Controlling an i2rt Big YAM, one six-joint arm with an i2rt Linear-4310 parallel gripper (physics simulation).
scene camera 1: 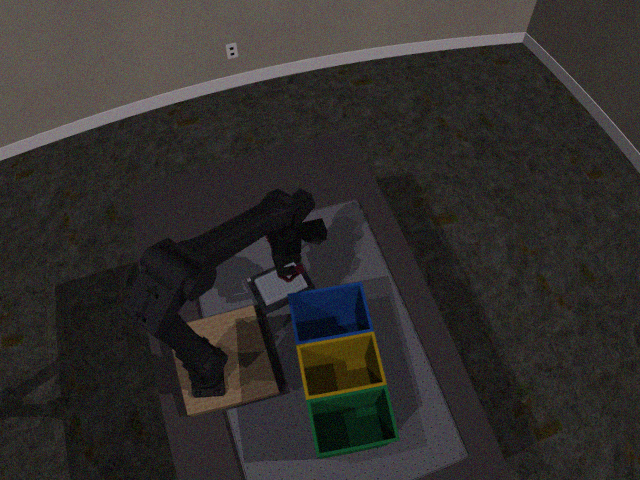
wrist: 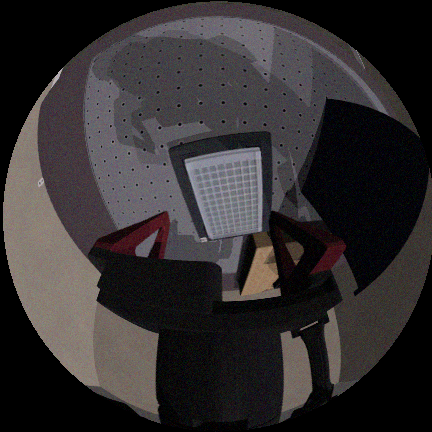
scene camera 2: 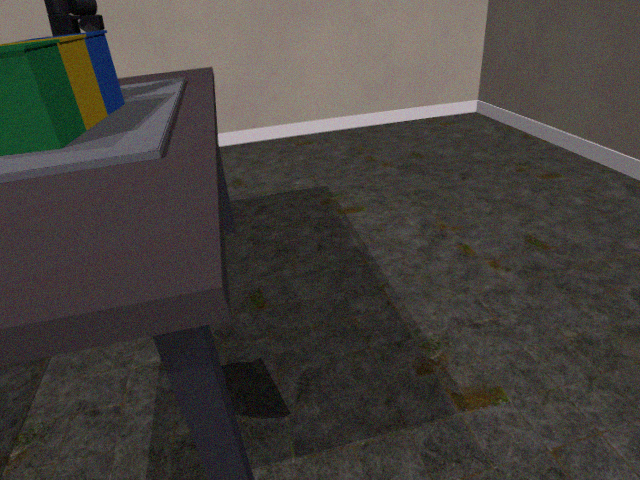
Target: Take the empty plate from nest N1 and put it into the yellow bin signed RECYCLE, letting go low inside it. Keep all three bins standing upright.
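Places are measured from the arm's base along level axes (x ahead, y right, z down), in metres.
Where they show: gripper, fingertip midpoint: (scene camera 1: 284, 266) (wrist: 218, 216); arm's base, link origin: (scene camera 1: 207, 374).
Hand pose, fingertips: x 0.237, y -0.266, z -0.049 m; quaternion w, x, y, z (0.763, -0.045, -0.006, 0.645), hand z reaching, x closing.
Things, the pixels of their top centre, and the offset from my fingertips. "pt": a spot on its surface instead. Level surfaces: height alone.
- white gridded plate, top centre: (wrist: 230, 202) (scene camera 1: 280, 281) dx -0.017, dy +0.020, dz +0.049 m
- nest, top centre: (wrist: 229, 197) (scene camera 1: 280, 283) dx -0.017, dy +0.021, dz +0.060 m
- yellow bin, top centre: (scene camera 1: 341, 365) (scene camera 2: 30, 41) dx +0.098, dy +0.323, dz -0.105 m
- blue bin, top centre: (scene camera 1: 329, 312) (scene camera 2: 58, 36) dx +0.093, dy +0.193, dz -0.105 m
- green bin, top centre: (scene camera 1: 352, 420) dx +0.103, dy +0.453, dz -0.105 m
- large dark bin side, surface spot: (wrist: 365, 185) pt dx +0.081, dy +0.133, dz -0.028 m
- perforated grey plate, surface height: dz +0.075 m
The white gridded plate (scene camera 1: 272, 291) (wrist: 227, 195) lies in the dark frame of a nest (scene camera 1: 277, 305) (wrist: 220, 141); no N1 label is legible. My gripper (scene camera 1: 293, 274) (wrist: 218, 216) is open and empty, its red fingers pointing down above the plate. In the wrist view the fingertips stand wide apart, near the plate's near end. The yellow bin (scene camera 1: 356, 350) (scene camera 2: 82, 82) stands upright between the blue bin (scene camera 1: 330, 307) (scene camera 2: 105, 72) and the green bin (scene camera 1: 356, 423) (scene camera 2: 31, 103). No RECYCLE sign shows. The fingers are hidden in scene camera 2.
The blue bin stands close beside the nest. A large dark bin side (wrist: 365, 185) rises at the right in the wrist view. The arm's base stands on a wooden board (scene camera 1: 258, 379) (wrist: 260, 270). A perforated grey plate (scene camera 1: 444, 449) (wrist: 160, 105) lies under nest and bins.
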